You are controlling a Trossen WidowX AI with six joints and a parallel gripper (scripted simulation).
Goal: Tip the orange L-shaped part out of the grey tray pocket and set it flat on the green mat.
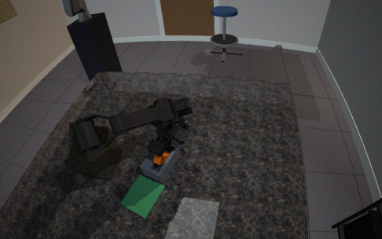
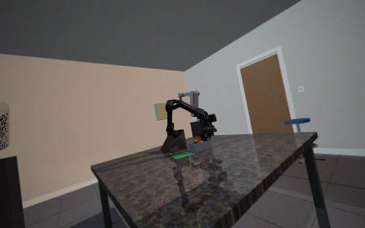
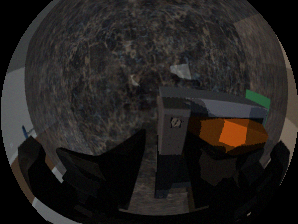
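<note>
Right now my gripper tip is 10 mm past the orange L-shaped part and 40 mm to the left of it. Also, from my gripper tip: green mat (50 mm behind, 220 mm to the right, 60 mm below).
</note>
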